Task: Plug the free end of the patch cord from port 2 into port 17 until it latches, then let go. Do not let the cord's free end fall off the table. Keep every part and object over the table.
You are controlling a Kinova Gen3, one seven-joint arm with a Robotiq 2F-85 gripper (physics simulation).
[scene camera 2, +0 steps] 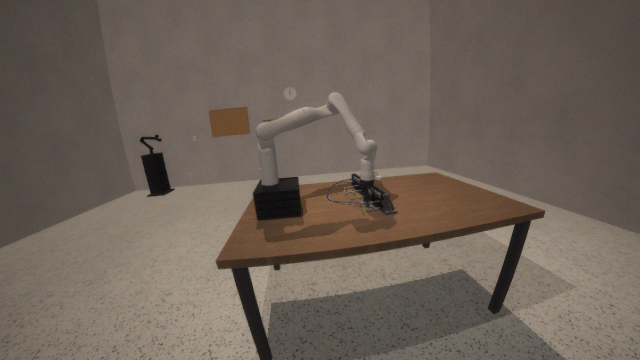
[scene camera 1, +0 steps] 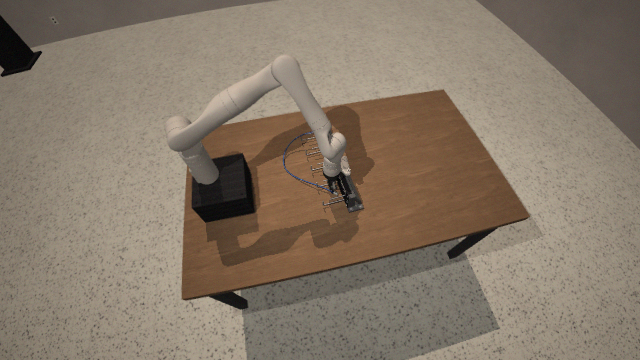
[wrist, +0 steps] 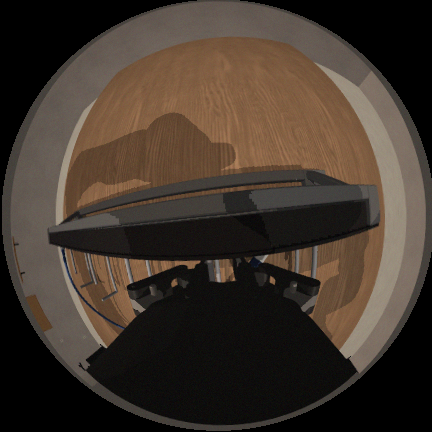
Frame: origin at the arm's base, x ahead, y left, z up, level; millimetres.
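Where they show: gripper, fingertip midpoint: [scene camera 1: 330, 186] [wrist: 222, 260]; arm's base at its link origin: [scene camera 2: 270, 182] [scene camera 1: 208, 175].
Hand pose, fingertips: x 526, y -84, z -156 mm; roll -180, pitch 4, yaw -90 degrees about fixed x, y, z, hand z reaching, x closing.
Each offset is from my fingertips to the top centre of the thing. "spot": to the spot under its first point. Level surfaces: height alone.
The dark patch panel {spot: dx +71, dy -136, dz +82 mm} [scene camera 1: 354, 199] [scene camera 2: 387, 202] [wrist: 300, 215] stands on the table. The blue patch cord [scene camera 1: 284, 162] [scene camera 2: 328, 192] [wrist: 82, 295] arcs out on the robot's side and comes back to the panel. Its free-end plug {spot: dx +12, dy -49, dz +18 mm} [scene camera 1: 335, 192] [wrist: 256, 262] is at the panel's port side; in the wrist view its blue part shows beside the right finger, outside the gap, partly hidden by finger and panel. My gripper [scene camera 1: 336, 186] [scene camera 2: 369, 198] [wrist: 222, 260] is low at the port side, fingers partly open, with rods visible through the gap. Port numbers and the plug's tip are hidden.
Thin metal support rods {spot: dx -24, dy -98, dz +15 mm} [scene camera 1: 331, 203] [wrist: 314, 262] stick out of the panel's port side, near the fingers on both sides. The robot's black base box [scene camera 1: 225, 192] [scene camera 2: 278, 199] stands at the left of the wooden table {dz -2 mm} [scene camera 1: 425, 150] [scene camera 2: 450, 210].
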